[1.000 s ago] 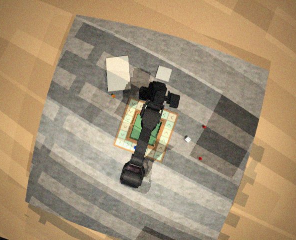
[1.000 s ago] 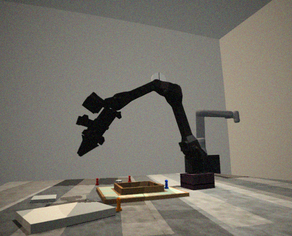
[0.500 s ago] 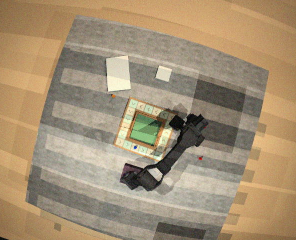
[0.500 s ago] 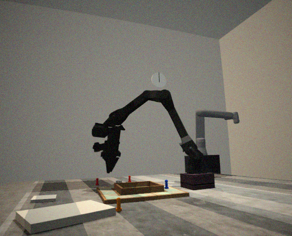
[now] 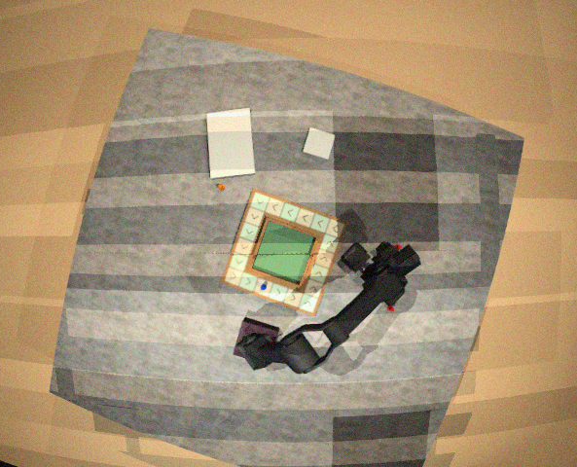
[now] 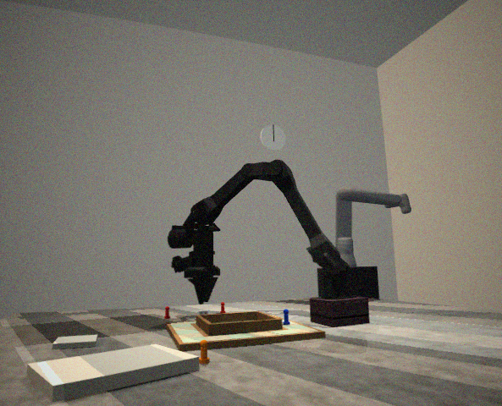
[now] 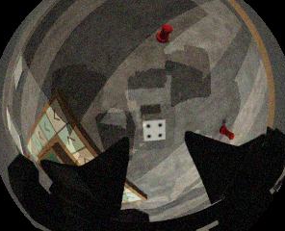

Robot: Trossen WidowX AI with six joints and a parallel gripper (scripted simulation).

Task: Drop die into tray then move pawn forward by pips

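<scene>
Right now the white die is 30 mm below my gripper tip. Also, from my gripper tip: blue pawn: 80 mm behind, 290 mm to the left, 20 mm below; then smaller white slab: 350 mm ahead, 180 mm to the left, 40 mm below; then green dice tray: 20 mm ahead, 240 mm to the left, 40 mm below.
</scene>
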